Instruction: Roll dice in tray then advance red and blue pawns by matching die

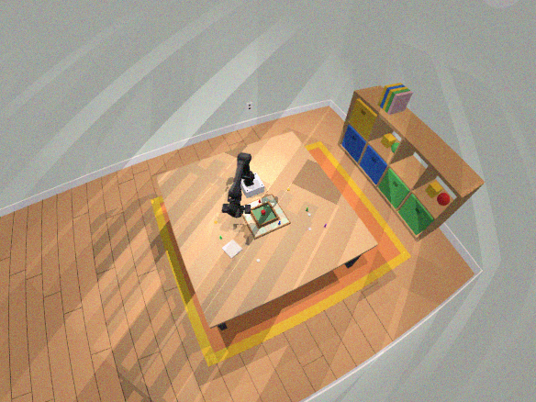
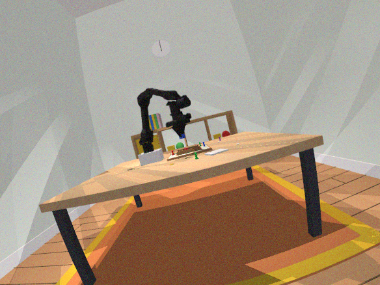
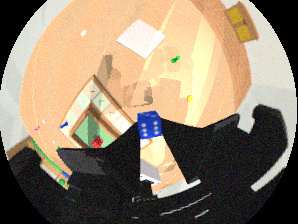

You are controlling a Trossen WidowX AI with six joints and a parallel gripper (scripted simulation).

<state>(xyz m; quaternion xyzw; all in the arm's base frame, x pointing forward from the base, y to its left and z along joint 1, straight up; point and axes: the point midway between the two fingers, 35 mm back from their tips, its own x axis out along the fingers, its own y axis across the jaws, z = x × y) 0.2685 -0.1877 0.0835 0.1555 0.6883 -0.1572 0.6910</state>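
Now: the red pawn 210 mm to the left of my gripper tip, 110 mm behind it and 100 mm below it. From my gripper tip the other things lie so: blue die (right at my gripper tip); white card (170 mm ahead, 120 mm below, 100 mm to the right); red die (200 mm to the left, 100 mm below, 10 mm behind).
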